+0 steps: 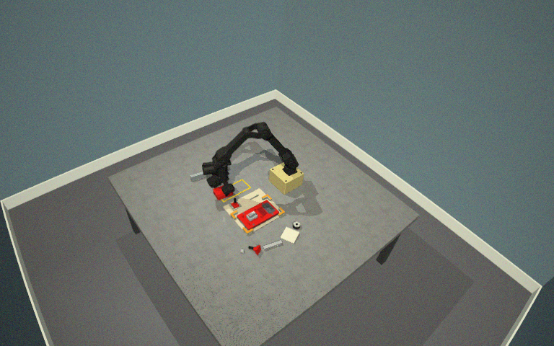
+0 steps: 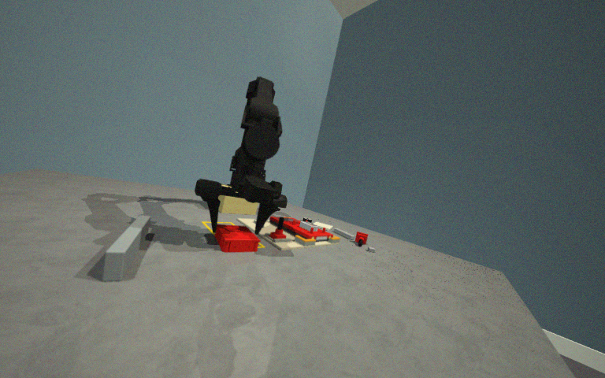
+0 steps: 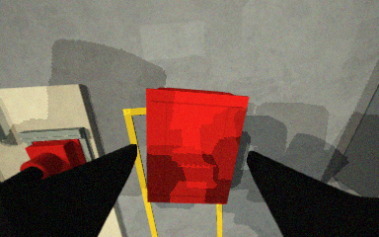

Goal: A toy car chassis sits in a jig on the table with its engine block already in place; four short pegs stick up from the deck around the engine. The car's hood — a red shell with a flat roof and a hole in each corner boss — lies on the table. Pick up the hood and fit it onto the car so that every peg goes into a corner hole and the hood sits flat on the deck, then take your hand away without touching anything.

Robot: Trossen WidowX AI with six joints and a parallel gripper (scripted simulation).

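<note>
My gripper tip is 1 cm above the red hood. The rest, counted from my gripper tip: grey engine block 3 cm behind, 25 cm to the left; grey bar 3 cm ahead, 17 cm to the right; black wheel 21 cm behind, 41 cm to the left, 1 cm below.
</note>
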